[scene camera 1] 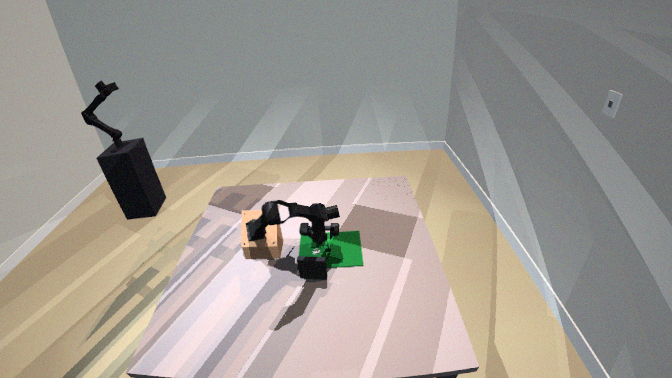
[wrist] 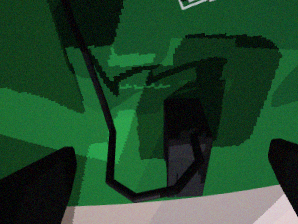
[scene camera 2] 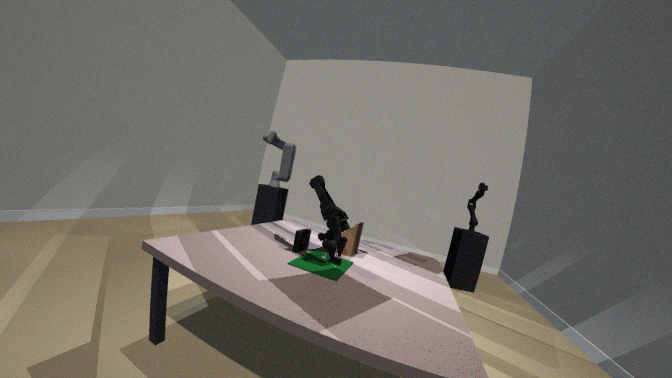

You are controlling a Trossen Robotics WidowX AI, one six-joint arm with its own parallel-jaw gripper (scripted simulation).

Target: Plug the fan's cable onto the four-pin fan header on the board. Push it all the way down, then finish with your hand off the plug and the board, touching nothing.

same spot on green board: (scene camera 1: 345,249) = (scene camera 2: 315,265)
